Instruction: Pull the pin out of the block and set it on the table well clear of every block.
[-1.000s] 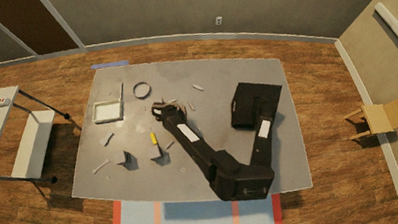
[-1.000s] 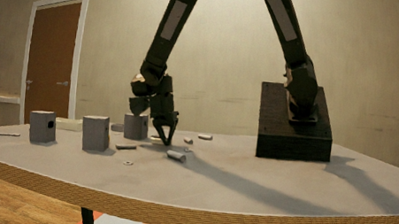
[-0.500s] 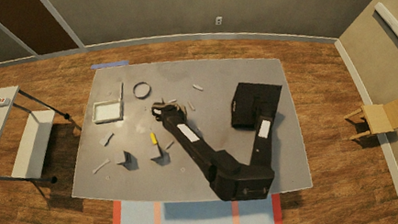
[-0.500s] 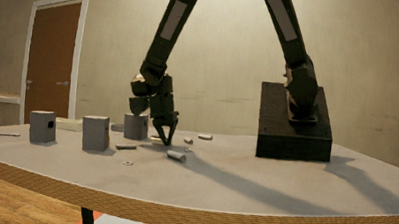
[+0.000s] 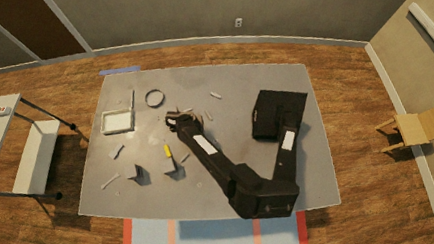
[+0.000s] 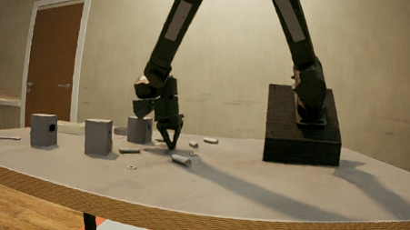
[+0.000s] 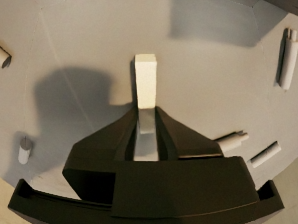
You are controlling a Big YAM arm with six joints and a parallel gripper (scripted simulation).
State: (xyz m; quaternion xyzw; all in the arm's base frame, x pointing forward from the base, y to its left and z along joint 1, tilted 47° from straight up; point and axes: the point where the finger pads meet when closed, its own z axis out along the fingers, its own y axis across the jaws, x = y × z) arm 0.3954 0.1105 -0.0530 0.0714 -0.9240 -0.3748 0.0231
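The white pin lies 20 mm ahead of my hand. From my hand the other things lie so: white tray: 470 mm ahead, 40 mm to the right.
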